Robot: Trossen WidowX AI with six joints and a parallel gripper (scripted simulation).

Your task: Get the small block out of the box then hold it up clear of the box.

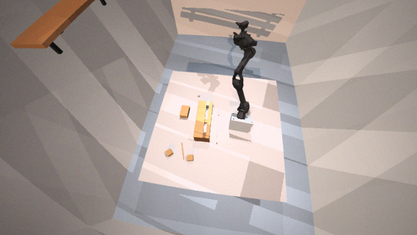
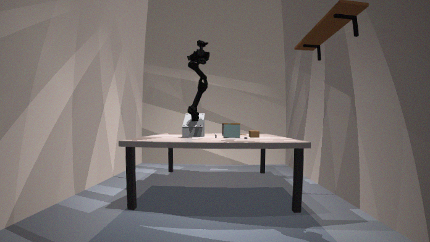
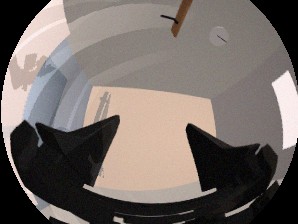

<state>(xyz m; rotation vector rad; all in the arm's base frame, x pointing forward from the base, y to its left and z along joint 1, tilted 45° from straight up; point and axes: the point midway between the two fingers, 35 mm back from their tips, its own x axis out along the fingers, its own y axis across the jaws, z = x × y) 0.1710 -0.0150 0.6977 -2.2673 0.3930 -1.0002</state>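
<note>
My gripper tip is now 620 mm above the box, 540 mm to the right of it and 160 mm short of it. From my gripper tip the other things lie so: thin stick 850 mm to the left, 670 mm below, 360 mm ahead.
</note>
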